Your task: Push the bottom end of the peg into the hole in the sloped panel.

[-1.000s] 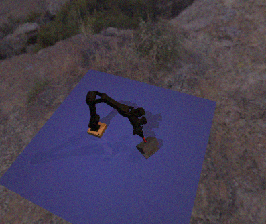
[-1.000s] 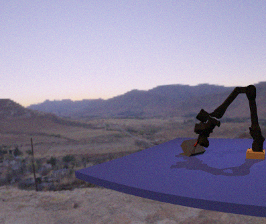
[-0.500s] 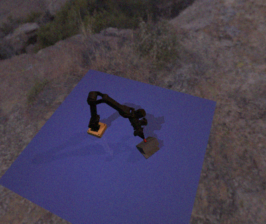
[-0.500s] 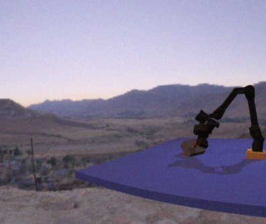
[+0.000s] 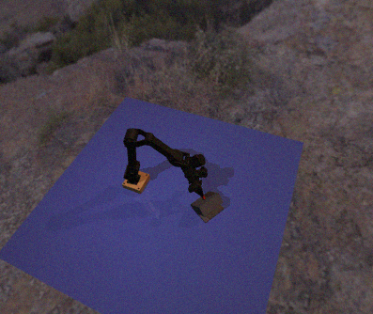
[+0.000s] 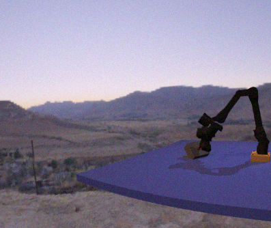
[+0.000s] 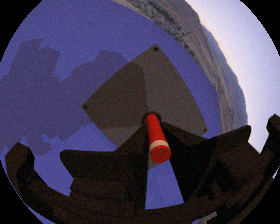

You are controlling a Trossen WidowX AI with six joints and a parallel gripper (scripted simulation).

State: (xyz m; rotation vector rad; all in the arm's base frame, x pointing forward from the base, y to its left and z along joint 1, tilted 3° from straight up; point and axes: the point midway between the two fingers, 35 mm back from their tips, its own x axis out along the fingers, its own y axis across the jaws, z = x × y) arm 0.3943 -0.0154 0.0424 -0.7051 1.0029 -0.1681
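Right now my gripper tip is 1 cm past the peg, 1 cm to the right of it and 1 cm below it. Also, from my gripper tip: sloped panel 3 cm ahead, 2 cm to the right, 3 cm below.
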